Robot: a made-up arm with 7 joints.
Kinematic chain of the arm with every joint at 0, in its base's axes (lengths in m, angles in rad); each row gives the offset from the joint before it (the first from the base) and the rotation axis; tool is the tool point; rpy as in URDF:
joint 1: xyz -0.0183 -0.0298 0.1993 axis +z
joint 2: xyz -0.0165 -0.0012 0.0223 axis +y
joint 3: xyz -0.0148 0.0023 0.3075 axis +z
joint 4: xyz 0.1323 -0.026 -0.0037 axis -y
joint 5: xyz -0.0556 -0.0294 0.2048 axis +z
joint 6: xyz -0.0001 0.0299 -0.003 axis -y
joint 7: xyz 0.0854 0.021 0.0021 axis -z
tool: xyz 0.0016 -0.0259 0.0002 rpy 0 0 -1.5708
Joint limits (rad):
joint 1: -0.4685..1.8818
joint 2: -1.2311..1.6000
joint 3: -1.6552..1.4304
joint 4: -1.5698..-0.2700
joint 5: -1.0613..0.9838
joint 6: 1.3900..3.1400
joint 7: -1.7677..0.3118
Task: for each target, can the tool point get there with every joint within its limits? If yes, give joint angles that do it. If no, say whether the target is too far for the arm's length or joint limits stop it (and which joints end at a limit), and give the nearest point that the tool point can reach.
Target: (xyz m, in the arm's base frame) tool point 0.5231 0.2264 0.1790
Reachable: yes | joints -0.1084 1.3470 0.9984 -1.1343 -0.5994 2.2355 -1.3695
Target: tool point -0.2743 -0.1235 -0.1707
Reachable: no: joint limits stop it (at a limit: joint 1, joint 2, joint 4, joint 5, joint 6, joint 7) | nearest point -0.3384 0.1551 -0.1427 | short by 0.287 m
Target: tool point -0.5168 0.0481 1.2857
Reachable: no: too far | nearest point -0.3101 0.0158 0.8191 | short by 0.511 m
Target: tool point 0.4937 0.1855 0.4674
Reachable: yes | joints 0.1592 0.5739 0.4715 -1.1337 0.7556 1.6690 -0.5577
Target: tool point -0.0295 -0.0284 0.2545
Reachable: no: joint limits stop it (at a limit: joint 1, joint 4, joint 5, joint 6, joint 7) | nearest point -0.1653 0.1801 0.6260 | short by 0.447 m
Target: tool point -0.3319 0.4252 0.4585
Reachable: yes | joints 1.6818 0.8207 1.1711 -1.0733 0.6692 2.2420 0.1551
